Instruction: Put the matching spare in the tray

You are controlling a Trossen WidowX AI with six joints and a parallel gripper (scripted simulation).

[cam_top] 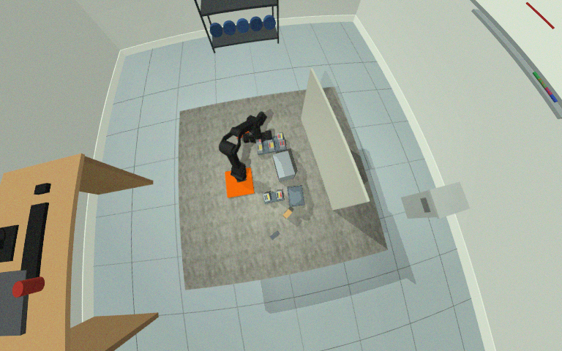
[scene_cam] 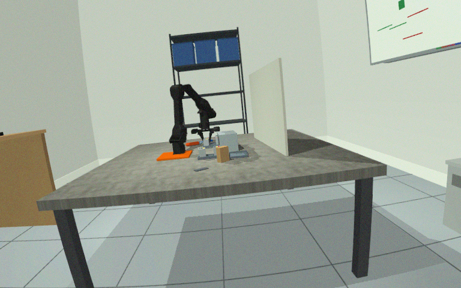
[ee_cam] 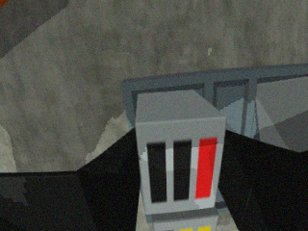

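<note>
The tray lies 420 mm to the right of my gripper tip, 160 mm ahead of it and 10 mm below it. From my gripper tip the other things lie so: mounted unit (220 mm to the right, 120 mm ahead, 30 mm above); blue pen (160 mm to the left, 20 mm behind, 10 mm below); grey spare (20 mm above).
</note>
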